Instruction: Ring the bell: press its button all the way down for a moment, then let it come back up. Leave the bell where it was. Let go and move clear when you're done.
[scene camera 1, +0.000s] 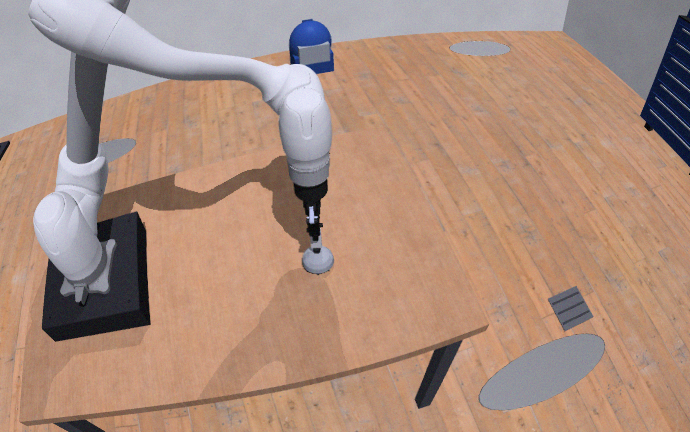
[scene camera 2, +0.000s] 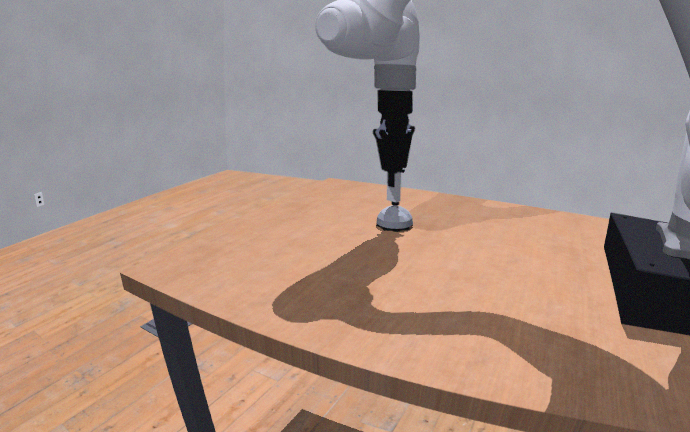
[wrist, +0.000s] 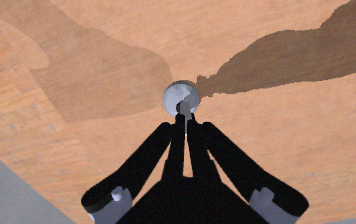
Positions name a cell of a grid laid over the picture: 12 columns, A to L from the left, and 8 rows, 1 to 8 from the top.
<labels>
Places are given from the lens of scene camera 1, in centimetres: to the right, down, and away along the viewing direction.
my gripper (scene camera 1: F5): -7, 8, 123
small grey dome bell (scene camera 1: F5): -6, 12, 123
</labels>
